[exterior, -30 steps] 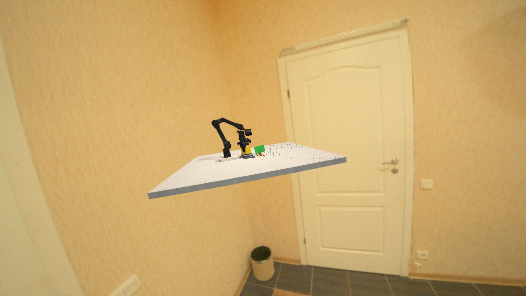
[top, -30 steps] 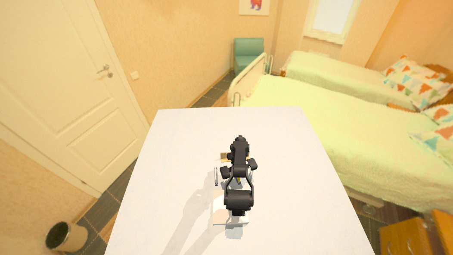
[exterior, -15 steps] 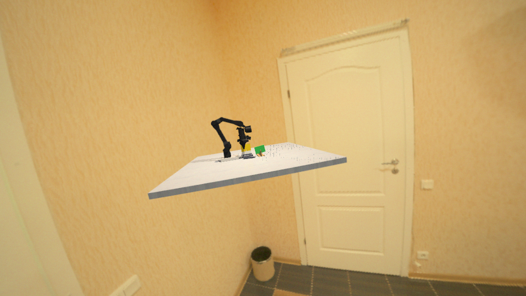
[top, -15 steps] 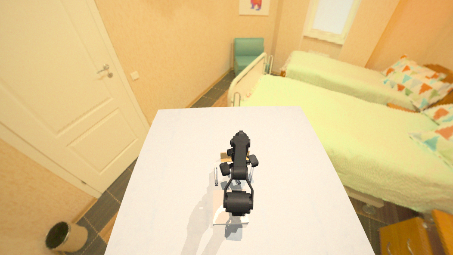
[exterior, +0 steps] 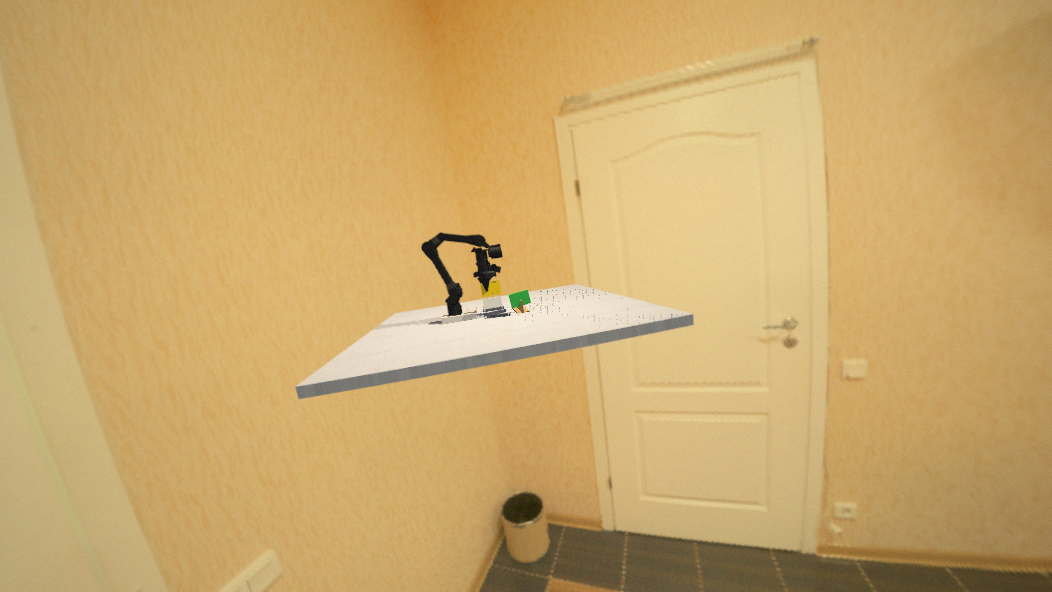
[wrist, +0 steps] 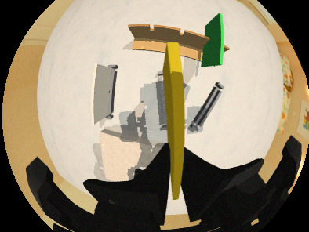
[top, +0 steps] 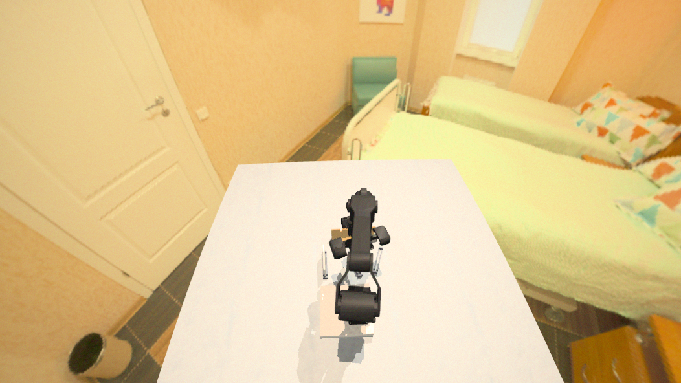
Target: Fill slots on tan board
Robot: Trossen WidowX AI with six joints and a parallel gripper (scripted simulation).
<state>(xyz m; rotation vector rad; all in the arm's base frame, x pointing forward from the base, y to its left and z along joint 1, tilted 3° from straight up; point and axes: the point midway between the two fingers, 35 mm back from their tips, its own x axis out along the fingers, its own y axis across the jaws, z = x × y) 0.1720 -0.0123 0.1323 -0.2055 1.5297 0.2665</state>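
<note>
My gripper tip is 16 cm short of the tan board, 1 cm to the right of it and 10 cm above it. The rest, counted from my gripper tip: yellow board 2 cm ahead, 1 cm to the left; green board 16 cm ahead, 4 cm to the right, 7 cm below.
</note>
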